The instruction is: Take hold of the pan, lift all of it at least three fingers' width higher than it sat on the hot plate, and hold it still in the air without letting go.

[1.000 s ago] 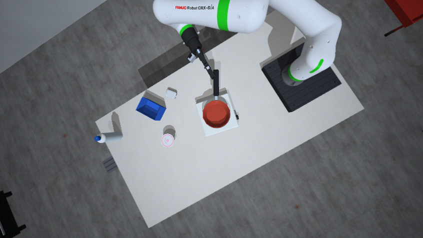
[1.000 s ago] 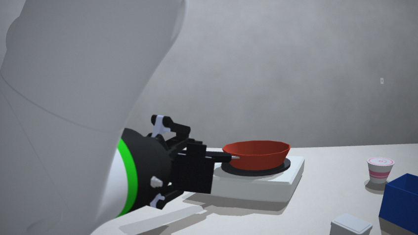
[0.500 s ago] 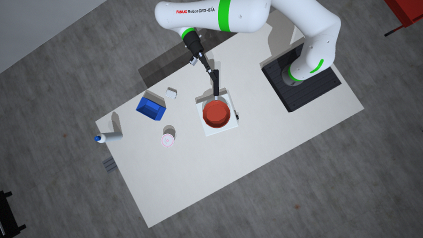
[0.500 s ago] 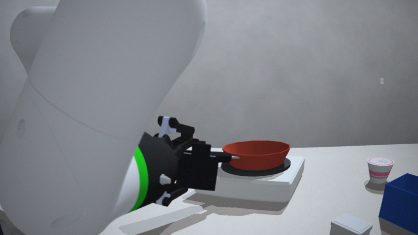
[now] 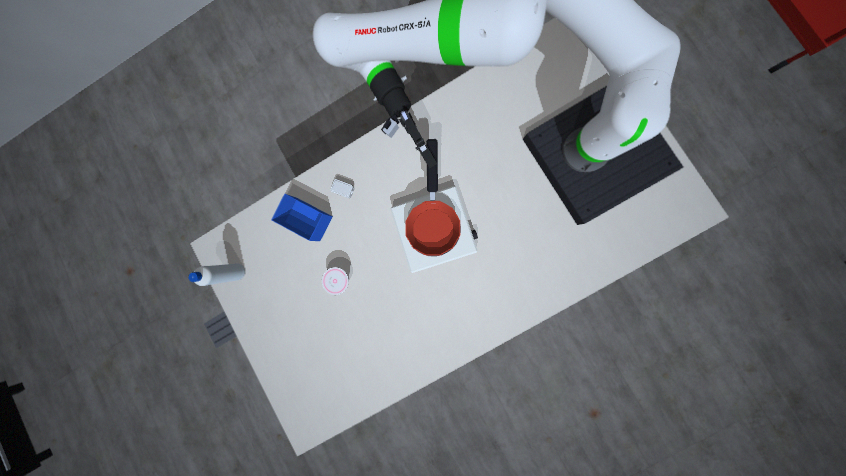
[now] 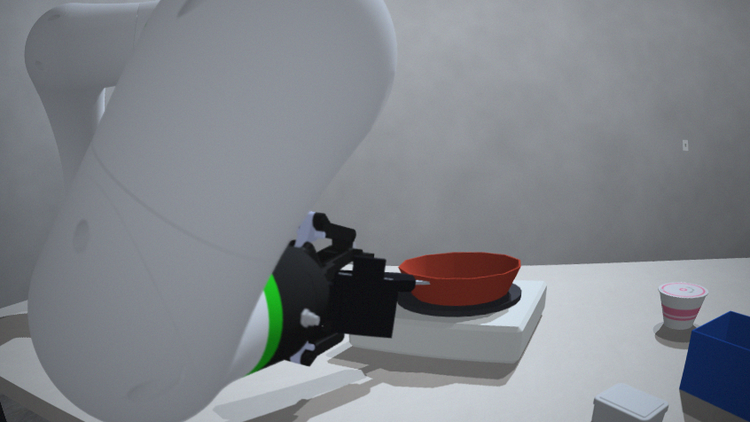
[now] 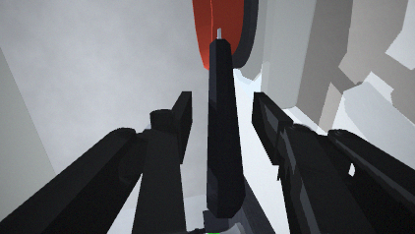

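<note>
Right now my hand is 70 mm short of the red pan, 140 mm to the right of it and 30 mm above it. Round my hand: small white box: 310 mm ahead, 110 mm to the right, 110 mm below; blue bin: 490 mm ahead, 80 mm to the right, 110 mm below; white hot plate: 80 mm ahead, 200 mm to the left, 100 mm below.
</note>
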